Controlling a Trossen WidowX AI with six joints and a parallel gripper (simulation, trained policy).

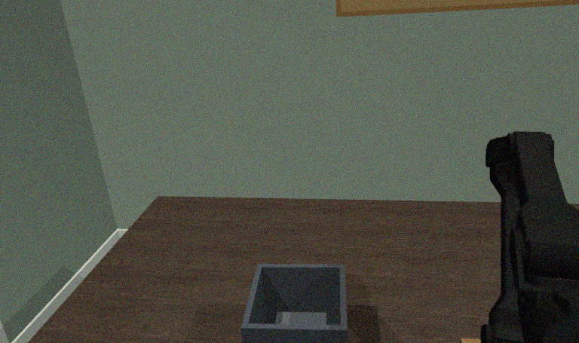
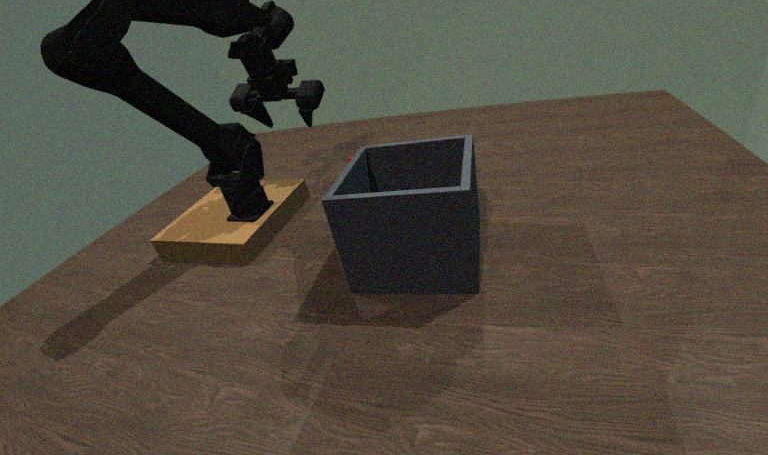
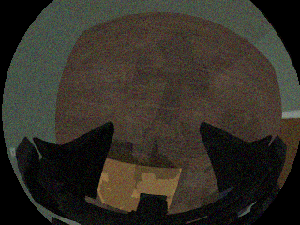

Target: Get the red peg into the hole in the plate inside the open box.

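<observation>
Now: gripper tip 170 mm short of the red peg, 90 mm to the left of it and 90 mm above it. Also, from my gripper tip: light grey plate: 330 mm ahead, 270 mm to the right, 80 mm below.
</observation>
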